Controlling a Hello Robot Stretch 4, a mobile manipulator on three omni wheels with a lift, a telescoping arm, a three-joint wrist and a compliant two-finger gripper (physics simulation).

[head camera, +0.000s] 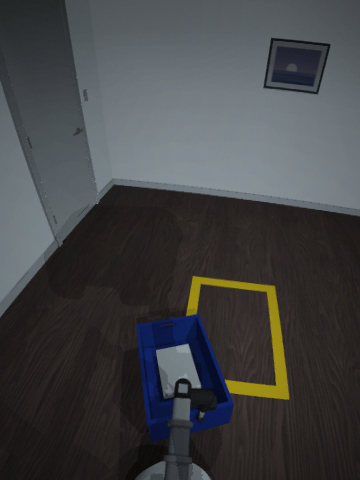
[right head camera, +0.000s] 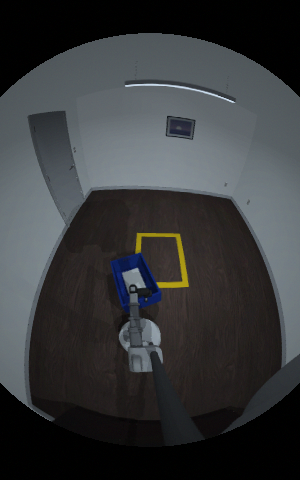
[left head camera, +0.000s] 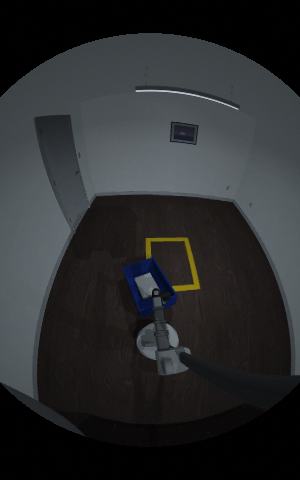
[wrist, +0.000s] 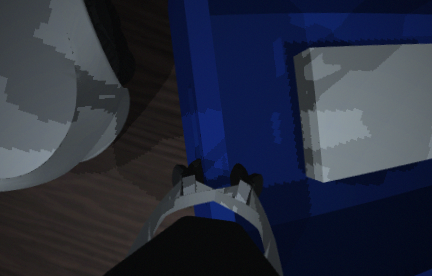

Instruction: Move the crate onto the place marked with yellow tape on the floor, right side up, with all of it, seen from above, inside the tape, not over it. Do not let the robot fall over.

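Frame: origin at the robot's base, x ahead, y left, z up, level; millimetres.
Seen in the pictures: gripper, fingertip midpoint: [head camera: 199, 413] [left head camera: 161, 302] [wrist: 216, 175].
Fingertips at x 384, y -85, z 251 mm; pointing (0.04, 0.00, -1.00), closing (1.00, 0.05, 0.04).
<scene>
A point is followed by its place in that frame.
The blue crate [head camera: 212, 355] {x 682, y -145, z 248 mm} [left head camera: 161, 275] {x 703, y -132, z 202 mm} [right head camera: 148, 274] {x 678, y -140, z 170 mm} [wrist: 250, 100] {x 423, y 11, z 82 mm} is right side up, turned at an angle to the tape. A white block [head camera: 176, 364] {x 682, y 50, z 84 mm} [left head camera: 144, 284] {x 659, y 66, z 88 mm} [right head camera: 132, 276] {x 701, y 49, z 81 mm} [wrist: 370, 100] {x 618, y 46, z 96 mm} lies inside it. The yellow tape rectangle [head camera: 279, 345] {x 901, y -643, z -27 mm} [left head camera: 192, 262] {x 950, y -650, z -27 mm} [right head camera: 182, 260] {x 931, y -644, z -27 mm} is to the right and beyond; the crate covers part of its left strip and near left corner in the head view. My gripper [head camera: 201, 415] {x 384, y -85, z 251 mm} [wrist: 216, 175] {x 384, y -85, z 251 mm} is shut on the crate's near end wall, one finger on each side. Any gap between crate bottom and floor cannot be judged.
My round white base [left head camera: 171, 336] {x 25, y -136, z 186 mm} [right head camera: 153, 332] {x 36, y -136, z 186 mm} [wrist: 35, 100] {x 136, y -45, z 187 mm} is close to the crate's near end. A door [head camera: 52, 115] {x 2163, y 1278, z 1120 mm} [left head camera: 59, 170] {x 2023, y 1295, z 1118 mm} [right head camera: 54, 165] {x 2047, y 1293, z 1116 mm} is at the left, and a wall with a framed picture [head camera: 296, 66] {x 2831, y -896, z 1517 mm} [left head camera: 184, 133] {x 2829, y -904, z 1498 mm} [right head camera: 180, 128] {x 2831, y -899, z 1486 mm} is beyond the tape.
</scene>
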